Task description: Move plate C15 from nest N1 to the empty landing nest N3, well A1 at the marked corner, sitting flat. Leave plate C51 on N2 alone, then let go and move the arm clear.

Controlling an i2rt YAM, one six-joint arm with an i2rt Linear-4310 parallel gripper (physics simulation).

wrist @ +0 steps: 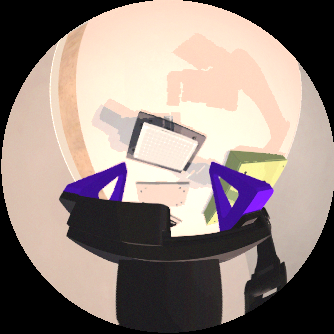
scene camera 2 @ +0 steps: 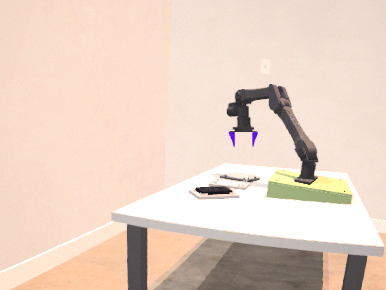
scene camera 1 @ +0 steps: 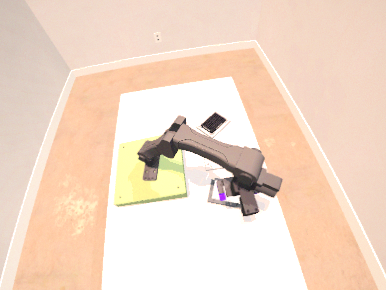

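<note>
A white plate sits in a dark nest, partly hidden by the arm in scene camera 1. A black plate sits in a pale nest. Between them lies an empty pale nest, mostly covered by the arm in scene camera 1. Labels and well A1 marks are too small to read. My gripper is open and empty, high above the table, on the side of the dark nest with the white plate.
A green base block carries the arm and stands beside the nests. The white table ends a short way beyond the nests, on the side away from the block. Arm shadows fall across the table around the nests.
</note>
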